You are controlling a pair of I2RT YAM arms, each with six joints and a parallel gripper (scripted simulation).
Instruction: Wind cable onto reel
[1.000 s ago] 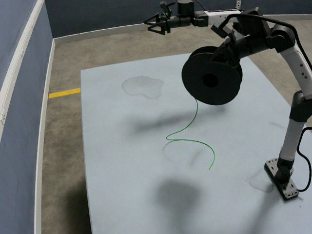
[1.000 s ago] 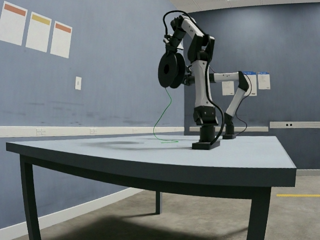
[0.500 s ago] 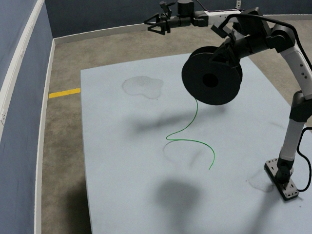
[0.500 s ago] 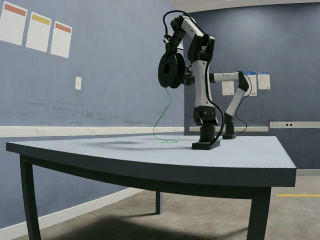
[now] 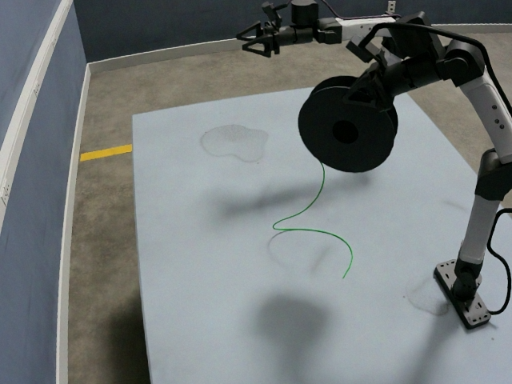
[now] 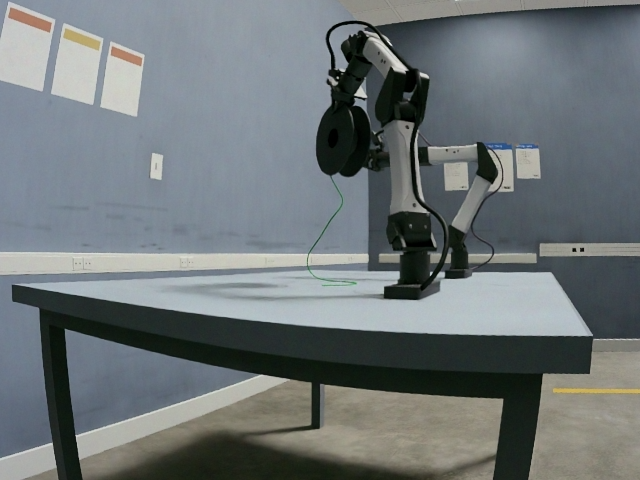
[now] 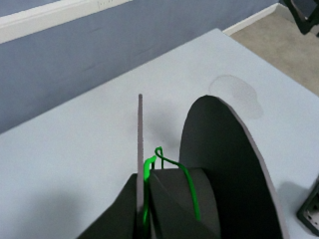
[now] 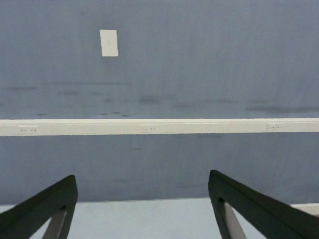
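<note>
My left hand is 20 mm past the black reel, 20 mm to the left of it and 80 mm above it.
</note>
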